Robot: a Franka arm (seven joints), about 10 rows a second.
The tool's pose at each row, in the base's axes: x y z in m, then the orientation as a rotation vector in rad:
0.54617 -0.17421 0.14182 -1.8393 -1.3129 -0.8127
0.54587 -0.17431 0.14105 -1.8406 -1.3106 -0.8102
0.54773 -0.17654 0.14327 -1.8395 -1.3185 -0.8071
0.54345 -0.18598 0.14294 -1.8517 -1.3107 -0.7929
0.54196 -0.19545 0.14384 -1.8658 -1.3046 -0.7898
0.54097 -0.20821 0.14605 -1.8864 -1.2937 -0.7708
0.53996 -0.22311 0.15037 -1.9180 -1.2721 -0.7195
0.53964 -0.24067 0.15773 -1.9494 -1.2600 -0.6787
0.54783 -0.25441 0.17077 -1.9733 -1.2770 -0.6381
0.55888 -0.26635 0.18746 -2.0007 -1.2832 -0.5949
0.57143 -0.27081 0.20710 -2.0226 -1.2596 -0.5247
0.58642 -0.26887 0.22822 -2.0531 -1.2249 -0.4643
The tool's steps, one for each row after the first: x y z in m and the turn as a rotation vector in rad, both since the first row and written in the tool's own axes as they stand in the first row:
-0.00077 -0.00011 0.00031 0.0007 -0.0006 0.0028
0.00046 0.00172 -0.00261 0.0028 -0.0052 -0.0018
-0.00573 -0.00024 -0.01069 0.0029 -0.0141 0.0113
-0.01014 0.00023 -0.01924 -0.0050 -0.0201 0.0195
-0.01499 0.00164 -0.03120 -0.0081 -0.0341 0.0380
-0.01918 0.00310 -0.04610 -0.0007 -0.0633 0.0774
-0.02201 0.00520 -0.06482 -0.0002 -0.0928 0.1061
-0.01589 0.01350 -0.08269 0.0037 -0.1322 0.1129
-0.00507 0.02342 -0.10080 0.0063 -0.1698 0.1283
0.01232 0.03257 -0.11410 0.0279 -0.2037 0.1726
0.03481 0.04236 -0.12264 0.0373 -0.2335 0.2222

